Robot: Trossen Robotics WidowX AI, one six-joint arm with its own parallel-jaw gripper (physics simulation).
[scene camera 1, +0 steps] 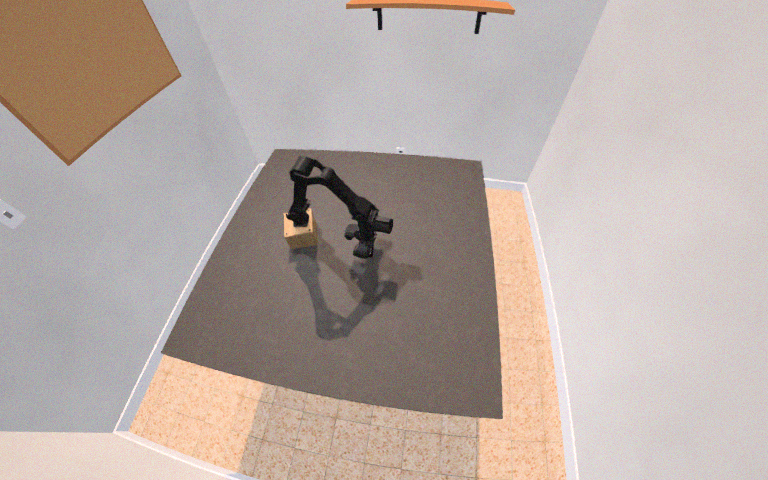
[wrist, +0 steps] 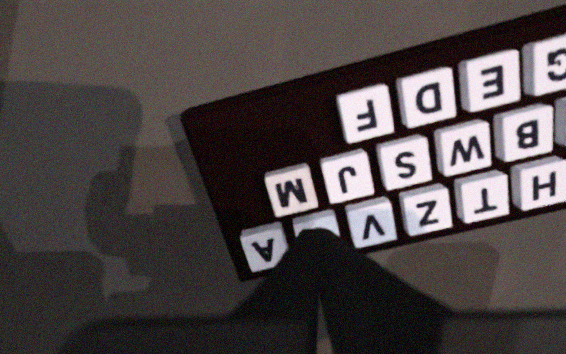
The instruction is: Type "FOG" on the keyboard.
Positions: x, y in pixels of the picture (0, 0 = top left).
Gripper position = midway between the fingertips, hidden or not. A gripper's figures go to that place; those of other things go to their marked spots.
My gripper (wrist: 314, 241): 0.12 m from the lens. A key (wrist: 264, 245): 0.12 m from the lens.
